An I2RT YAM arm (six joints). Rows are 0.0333 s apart.
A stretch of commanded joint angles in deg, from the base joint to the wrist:
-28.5 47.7 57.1 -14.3 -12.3 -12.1
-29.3 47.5 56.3 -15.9 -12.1 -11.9
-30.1 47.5 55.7 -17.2 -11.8 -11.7
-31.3 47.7 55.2 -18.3 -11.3 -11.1
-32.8 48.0 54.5 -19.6 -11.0 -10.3
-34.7 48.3 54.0 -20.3 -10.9 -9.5
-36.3 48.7 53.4 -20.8 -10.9 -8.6
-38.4 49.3 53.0 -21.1 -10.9 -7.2
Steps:
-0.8 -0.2 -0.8 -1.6 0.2 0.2
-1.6 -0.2 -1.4 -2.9 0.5 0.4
-2.8 0.0 -1.9 -4.0 1.0 1.0
-4.3 0.3 -2.6 -5.3 1.3 1.8
-6.2 0.6 -3.1 -6.0 1.4 2.6
-7.8 1.0 -3.7 -6.5 1.4 3.5
-9.9 1.6 -4.1 -6.8 1.4 4.9

